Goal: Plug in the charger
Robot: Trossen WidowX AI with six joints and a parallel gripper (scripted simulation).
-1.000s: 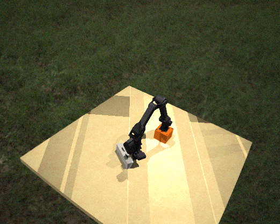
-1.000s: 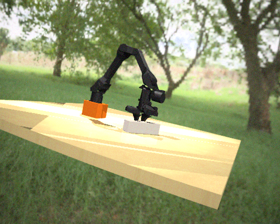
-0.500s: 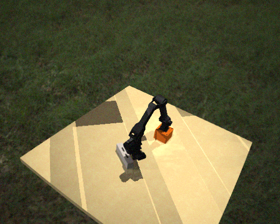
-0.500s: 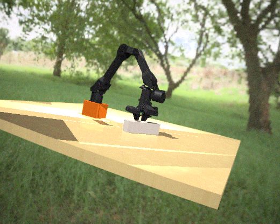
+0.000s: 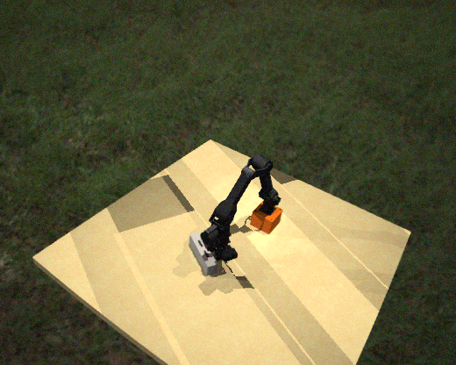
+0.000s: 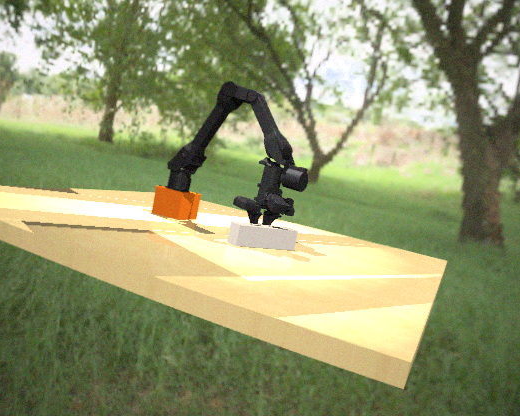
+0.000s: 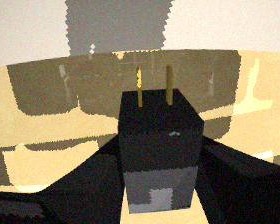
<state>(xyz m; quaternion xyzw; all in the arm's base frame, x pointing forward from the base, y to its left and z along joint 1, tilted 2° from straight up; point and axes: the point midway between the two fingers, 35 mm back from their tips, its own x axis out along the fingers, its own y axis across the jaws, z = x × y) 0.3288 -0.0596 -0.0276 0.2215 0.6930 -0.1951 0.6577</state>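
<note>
The charger is 1 cm ahead of my gripper tip, 1 cm to the right of it and 1 cm above it.
</note>
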